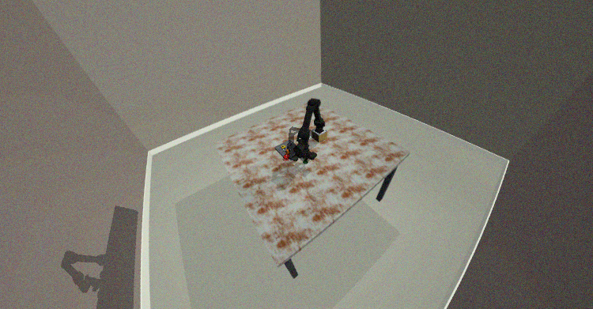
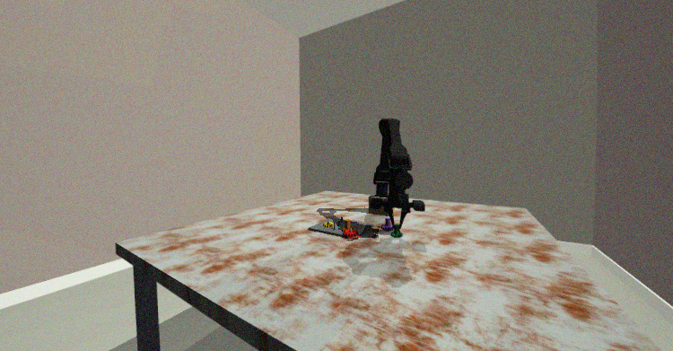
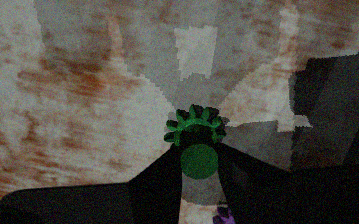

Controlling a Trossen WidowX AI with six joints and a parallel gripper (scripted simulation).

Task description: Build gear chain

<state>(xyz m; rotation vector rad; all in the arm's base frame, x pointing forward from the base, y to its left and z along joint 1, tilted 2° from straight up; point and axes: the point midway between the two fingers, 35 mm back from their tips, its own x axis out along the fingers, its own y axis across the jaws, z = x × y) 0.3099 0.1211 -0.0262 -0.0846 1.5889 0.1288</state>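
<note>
Right now the orange gear is 180 mm to the right of my gripper tip and 30 mm ahead of it. The rest, counted from my gripper tip: green gear: 10 mm below; purple gear: 70 mm behind, 50 mm to the right, 10 mm below; red arrow: 130 mm to the right, 90 mm ahead, 20 mm below.
</note>
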